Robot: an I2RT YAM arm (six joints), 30 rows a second.
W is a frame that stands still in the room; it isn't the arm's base.
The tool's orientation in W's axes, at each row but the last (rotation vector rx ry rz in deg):
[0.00 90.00 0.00]
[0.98 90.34 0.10]
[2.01 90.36 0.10]
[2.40 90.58 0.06]
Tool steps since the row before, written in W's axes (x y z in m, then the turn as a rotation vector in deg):
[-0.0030 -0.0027 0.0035 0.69 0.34 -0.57]
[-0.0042 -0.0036 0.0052 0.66 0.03 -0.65]
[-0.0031 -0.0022 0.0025 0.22 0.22 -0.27]
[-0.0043 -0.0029 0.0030 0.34 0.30 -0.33]
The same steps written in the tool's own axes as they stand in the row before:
[-0.0035 -0.0027 -0.0030 0.57 0.34 0.69]
[-0.0052 -0.0036 -0.0042 0.65 0.03 0.66]
[-0.0025 -0.0022 -0.0031 0.27 0.22 0.22]
[-0.0030 -0.0029 -0.0043 0.33 0.30 0.34]

